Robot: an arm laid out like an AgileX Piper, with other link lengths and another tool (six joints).
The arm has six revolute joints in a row. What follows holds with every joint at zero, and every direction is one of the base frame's.
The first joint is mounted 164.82 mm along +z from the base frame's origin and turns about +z.
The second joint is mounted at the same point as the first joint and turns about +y.
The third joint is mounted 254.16 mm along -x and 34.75 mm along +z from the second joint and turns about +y.
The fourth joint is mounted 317.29 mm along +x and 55.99 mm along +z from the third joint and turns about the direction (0.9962, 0, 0.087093).
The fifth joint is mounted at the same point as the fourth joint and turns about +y.
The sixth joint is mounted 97 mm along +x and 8.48 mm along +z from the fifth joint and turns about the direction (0.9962, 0, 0.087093).
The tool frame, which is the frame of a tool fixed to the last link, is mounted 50.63 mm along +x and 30 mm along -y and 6.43 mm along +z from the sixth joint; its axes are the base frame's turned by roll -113.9, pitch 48.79 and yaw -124.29 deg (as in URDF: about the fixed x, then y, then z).
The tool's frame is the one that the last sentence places.
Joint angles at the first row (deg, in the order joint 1, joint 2, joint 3, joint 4, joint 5, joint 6):
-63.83 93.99 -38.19 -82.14 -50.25 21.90
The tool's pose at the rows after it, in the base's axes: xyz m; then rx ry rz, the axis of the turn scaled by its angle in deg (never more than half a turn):
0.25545, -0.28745, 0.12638, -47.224, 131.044, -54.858
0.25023, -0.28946, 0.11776, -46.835, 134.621, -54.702
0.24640, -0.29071, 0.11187, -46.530, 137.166, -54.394
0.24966, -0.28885, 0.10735, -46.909, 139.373, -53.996
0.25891, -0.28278, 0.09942, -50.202, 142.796, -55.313
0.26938, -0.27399, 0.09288, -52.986, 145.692, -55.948
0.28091, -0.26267, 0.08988, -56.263, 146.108, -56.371
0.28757, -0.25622, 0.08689, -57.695, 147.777, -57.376
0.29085, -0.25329, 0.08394, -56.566, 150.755, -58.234
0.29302, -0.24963, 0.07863, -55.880, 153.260, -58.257
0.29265, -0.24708, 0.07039, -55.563, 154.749, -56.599
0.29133, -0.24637, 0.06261, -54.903, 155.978, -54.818
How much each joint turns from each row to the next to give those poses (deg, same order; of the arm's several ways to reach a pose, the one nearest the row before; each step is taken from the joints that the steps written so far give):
0.00 0.00 0.64 -1.34 0.72 1.19
-0.01 0.00 0.54 -0.51 3.05 0.85
0.01 0.00 0.34 -0.56 2.10 0.88
1.49 0.00 0.00 -0.15 2.76 1.25
3.71 0.00 0.00 0.00 6.13 0.33
4.05 0.00 0.00 0.00 5.54 1.25
3.54 0.00 0.00 0.10 3.06 0.38
2.85 0.00 0.00 0.75 3.77 0.43
2.44 0.04 0.00 1.94 4.25 0.73
1.96 0.53 0.00 1.74 3.15 0.37
0.54 1.17 0.00 0.55 0.61 0.53
0.00 1.26 -0.10 0.52 -0.02 0.35

